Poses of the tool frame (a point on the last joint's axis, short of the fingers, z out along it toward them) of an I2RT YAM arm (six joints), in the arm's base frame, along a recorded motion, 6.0 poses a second.
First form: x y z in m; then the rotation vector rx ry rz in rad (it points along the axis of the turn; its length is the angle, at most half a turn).
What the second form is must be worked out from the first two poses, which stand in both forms.
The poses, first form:
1: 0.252, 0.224, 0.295, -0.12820, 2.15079, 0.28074
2: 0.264, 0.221, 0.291, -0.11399, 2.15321, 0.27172
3: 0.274, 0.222, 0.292, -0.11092, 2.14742, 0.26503
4: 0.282, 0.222, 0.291, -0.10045, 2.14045, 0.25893
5: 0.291, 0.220, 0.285, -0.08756, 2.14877, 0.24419
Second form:
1: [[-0.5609, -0.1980, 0.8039, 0.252], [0.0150, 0.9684, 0.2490, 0.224], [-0.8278, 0.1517, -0.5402, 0.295], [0, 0, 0, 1]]
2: [[-0.5624, -0.1844, 0.8060, 0.264], [0.0216, 0.9712, 0.2373, 0.221], [-0.8266, 0.1509, -0.5422, 0.291], [0, 0, 0, 1]]
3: [[-0.5570, -0.1805, 0.8106, 0.274], [0.0220, 0.9725, 0.2317, 0.222], [-0.8302, 0.1469, -0.5378, 0.292], [0, 0, 0, 1]]
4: [[-0.5510, -0.1716, 0.8167, 0.282], [0.0281, 0.9743, 0.2237, 0.222], [-0.8340, 0.1462, -0.5320, 0.291], [0, 0, 0, 1]]
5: [[-0.5568, -0.1562, 0.8159, 0.291], [0.0309, 0.9776, 0.2082, 0.220], [-0.8301, 0.1411, -0.5395, 0.285], [0, 0, 0, 1]]
